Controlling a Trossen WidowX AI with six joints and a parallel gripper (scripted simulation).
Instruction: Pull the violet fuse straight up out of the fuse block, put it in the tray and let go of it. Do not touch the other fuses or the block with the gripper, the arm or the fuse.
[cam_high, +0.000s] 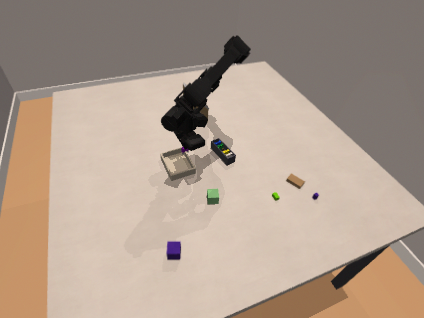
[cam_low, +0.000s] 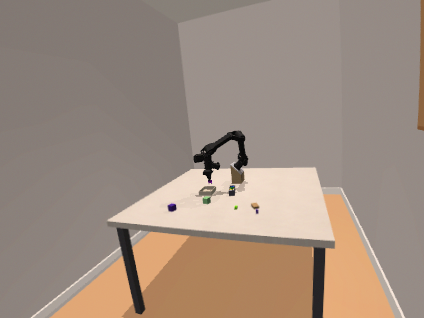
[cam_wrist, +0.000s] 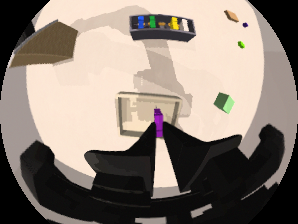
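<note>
My gripper tip is now 90 mm above the shallow beige tray, 30 mm to the left of it and 10 mm past it. Also, from my gripper tip: violet fuse 10 mm below.
</note>
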